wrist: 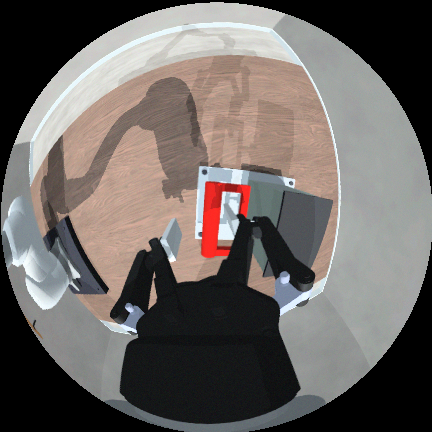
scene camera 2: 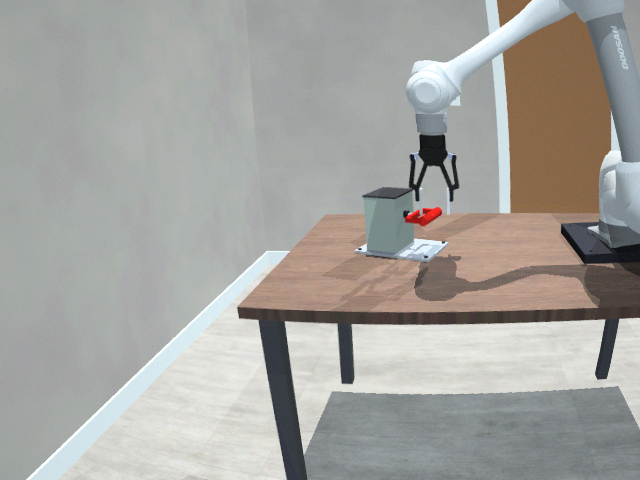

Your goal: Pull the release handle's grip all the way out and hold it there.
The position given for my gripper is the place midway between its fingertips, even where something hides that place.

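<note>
You'd see my gripper (scene camera 2: 434, 213) along with a base plate (scene camera 2: 420, 250). On the wrist view there's the plate (wrist: 205, 173) again, and my gripper (wrist: 201, 219) shows there too.
</note>
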